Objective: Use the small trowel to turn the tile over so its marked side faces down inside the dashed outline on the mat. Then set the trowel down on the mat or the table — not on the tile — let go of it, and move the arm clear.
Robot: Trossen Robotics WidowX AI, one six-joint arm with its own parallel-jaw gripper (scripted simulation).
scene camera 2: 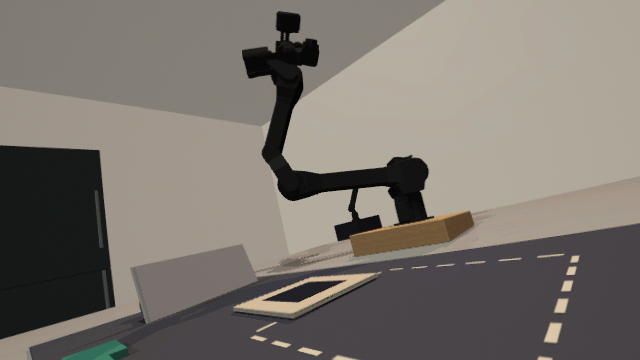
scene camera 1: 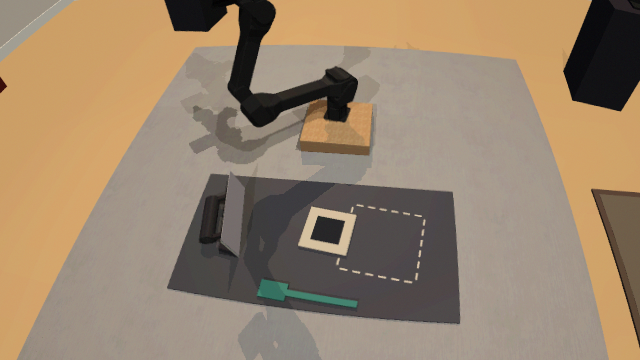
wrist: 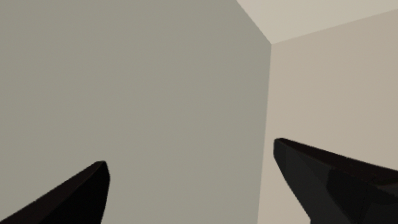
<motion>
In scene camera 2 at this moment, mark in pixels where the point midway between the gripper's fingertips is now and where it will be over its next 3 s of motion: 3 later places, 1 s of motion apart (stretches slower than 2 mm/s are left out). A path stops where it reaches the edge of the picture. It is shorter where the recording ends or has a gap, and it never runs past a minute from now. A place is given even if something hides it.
My gripper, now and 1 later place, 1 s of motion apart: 285, 47; 340, 26
</motion>
